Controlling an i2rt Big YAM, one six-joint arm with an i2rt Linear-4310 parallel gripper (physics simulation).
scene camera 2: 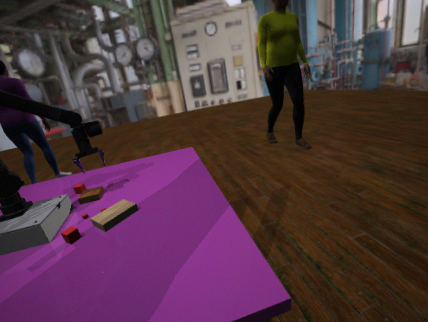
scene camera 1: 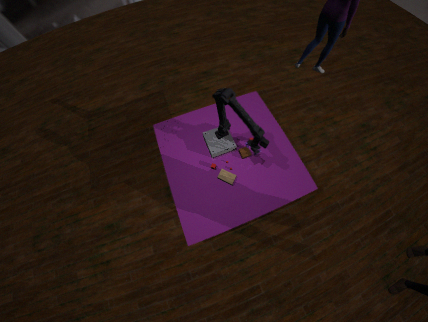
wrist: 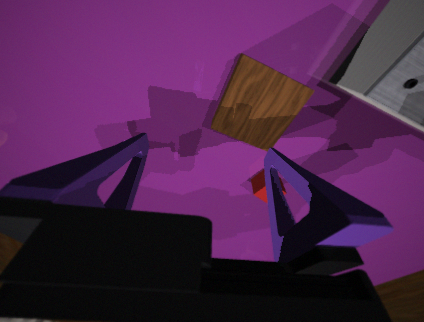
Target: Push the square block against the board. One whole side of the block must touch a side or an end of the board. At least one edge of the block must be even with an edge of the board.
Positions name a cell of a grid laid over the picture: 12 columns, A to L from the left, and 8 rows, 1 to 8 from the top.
Scene:
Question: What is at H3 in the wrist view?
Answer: A square wooden block.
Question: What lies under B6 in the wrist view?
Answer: The gripper.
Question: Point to a wooden board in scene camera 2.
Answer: D6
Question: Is the gripper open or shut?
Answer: Open.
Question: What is the gripper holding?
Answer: Nothing.

